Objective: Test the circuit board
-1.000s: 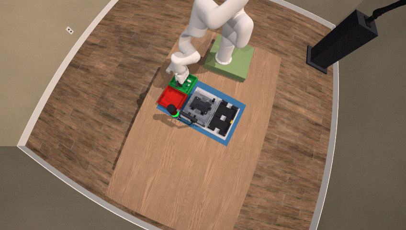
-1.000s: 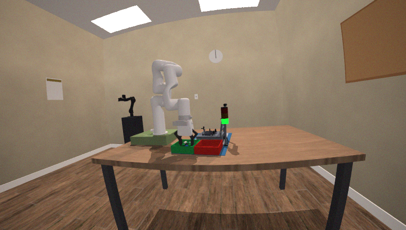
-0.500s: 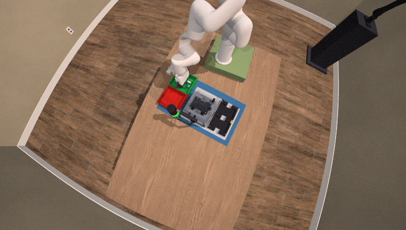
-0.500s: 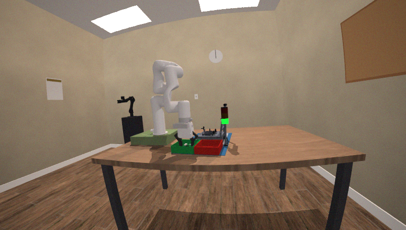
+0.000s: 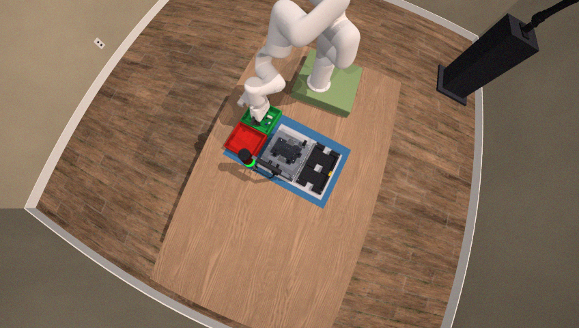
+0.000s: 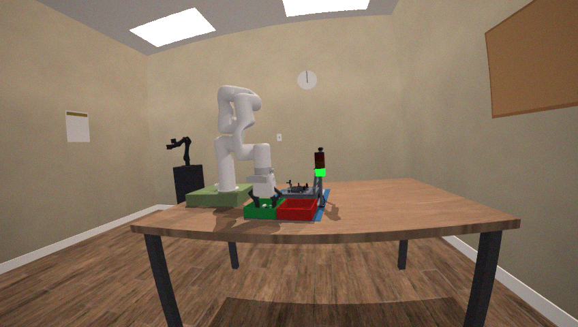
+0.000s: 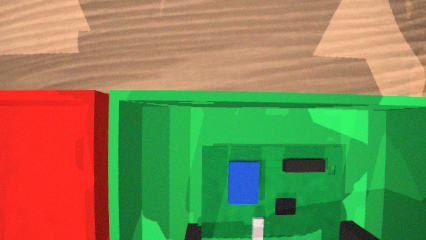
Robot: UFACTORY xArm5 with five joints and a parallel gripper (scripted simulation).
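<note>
Right now my hand is 1 cm above the green bin. From my hand the other things lie so: clear lid 24 cm ahead, 18 cm to the left, 16 cm above; green circuit board 1 cm below; red bin 15 cm ahead, 2 cm to the right, 1 cm below.
</note>
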